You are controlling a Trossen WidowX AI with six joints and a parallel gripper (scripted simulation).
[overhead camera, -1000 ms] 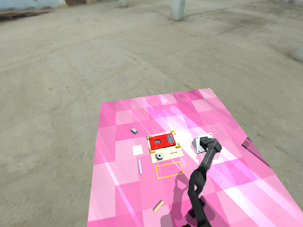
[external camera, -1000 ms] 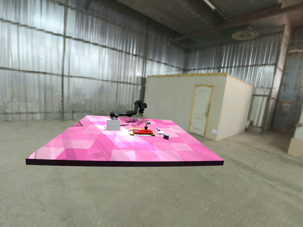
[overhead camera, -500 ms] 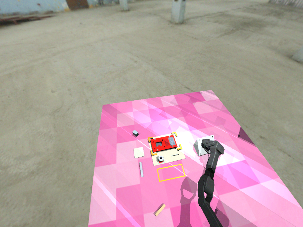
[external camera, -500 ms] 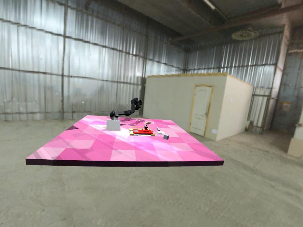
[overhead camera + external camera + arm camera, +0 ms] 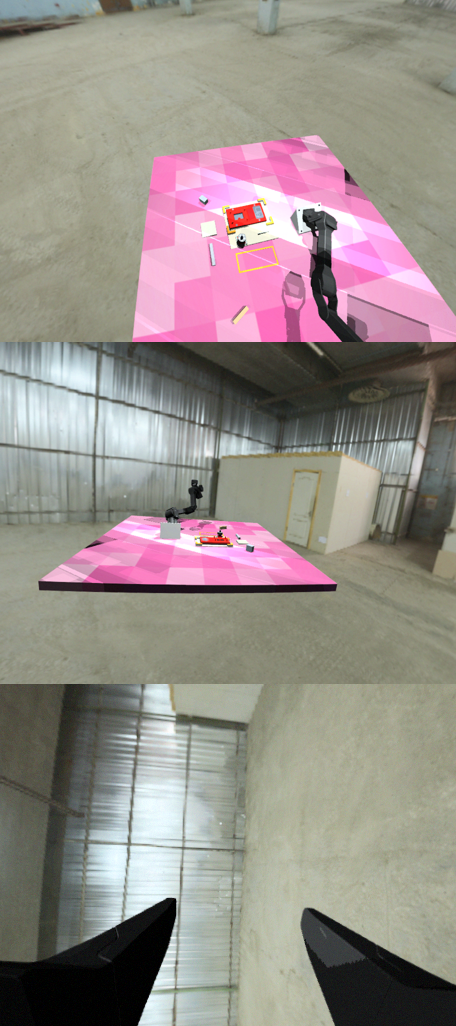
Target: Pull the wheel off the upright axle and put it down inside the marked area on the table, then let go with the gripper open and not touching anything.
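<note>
Right now the wheel is 230 mm ahead of my gripper tip, 690 mm to the right of it and 260 mm below it. Round my gripper tip: tan stick (300 mm ahead, 400 mm to the right, 290 mm below); then dark upright axle (230 mm ahead, 690 mm to the right, 260 mm below); then white square (390 mm ahead, 770 mm to the right, 290 mm below).
</note>
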